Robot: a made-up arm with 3 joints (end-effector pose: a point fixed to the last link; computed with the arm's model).
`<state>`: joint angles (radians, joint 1 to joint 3).
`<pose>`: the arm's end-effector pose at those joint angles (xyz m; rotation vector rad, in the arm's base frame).
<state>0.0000 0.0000 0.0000</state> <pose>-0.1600 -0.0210 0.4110 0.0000 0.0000 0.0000</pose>
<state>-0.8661 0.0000 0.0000</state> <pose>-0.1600 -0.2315 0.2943 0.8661 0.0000 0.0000</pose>
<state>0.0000 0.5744 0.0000</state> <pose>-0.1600 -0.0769 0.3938 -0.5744 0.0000 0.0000</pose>
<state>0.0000 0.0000 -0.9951</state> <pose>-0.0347 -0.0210 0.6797 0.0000 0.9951 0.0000</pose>
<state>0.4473 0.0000 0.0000</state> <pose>-0.1600 0.1048 0.3920 -0.4473 0.0000 0.0000</pose>
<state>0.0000 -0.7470 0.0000</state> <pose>-0.1600 0.0222 0.4726 0.7470 0.0000 0.0000</pose>
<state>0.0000 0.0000 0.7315</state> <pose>-0.0680 -0.0210 0.2088 0.0000 -0.7315 0.0000</pose>
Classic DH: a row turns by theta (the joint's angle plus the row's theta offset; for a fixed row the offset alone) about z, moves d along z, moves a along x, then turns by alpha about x. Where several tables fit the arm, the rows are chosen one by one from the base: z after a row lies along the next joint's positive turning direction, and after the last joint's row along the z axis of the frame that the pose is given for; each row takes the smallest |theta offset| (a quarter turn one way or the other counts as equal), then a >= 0, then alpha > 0; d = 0 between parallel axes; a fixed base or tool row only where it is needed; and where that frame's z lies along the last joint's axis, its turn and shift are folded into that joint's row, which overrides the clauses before.
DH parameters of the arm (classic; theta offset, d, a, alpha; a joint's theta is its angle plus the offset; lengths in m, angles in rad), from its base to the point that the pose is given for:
base (fixed): -1.5708 0.125 0 1.5708
joint 1: 1.3641 0 0.3801 0
joint 2: 0.2067 -0.15 -0.067 1.5708
joint 3: 1.5708 -0.057 0.31 1.5708
tool (fixed): 3.1416 -0.019 0 0

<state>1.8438 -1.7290 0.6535</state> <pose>-0.0846 0.4049 -0.1755 -0.1107 -0.6528 0.0375</pose>
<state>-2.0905 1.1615 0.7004</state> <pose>-0.0748 -0.0247 -0.2502 0.8896 -0.6485 -0.3249</pose>
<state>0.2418 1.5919 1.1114</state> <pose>0.0296 -0.3426 0.5416 -1.6188 -0.7705 1.0052</pose>
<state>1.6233 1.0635 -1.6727</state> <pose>0.1626 0.4313 -0.0603 -1.8747 0.4804 -2.0762</pose>
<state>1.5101 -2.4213 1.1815</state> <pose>0.0499 0.6868 0.0492 0.7998 -1.0948 -0.5364</pose>
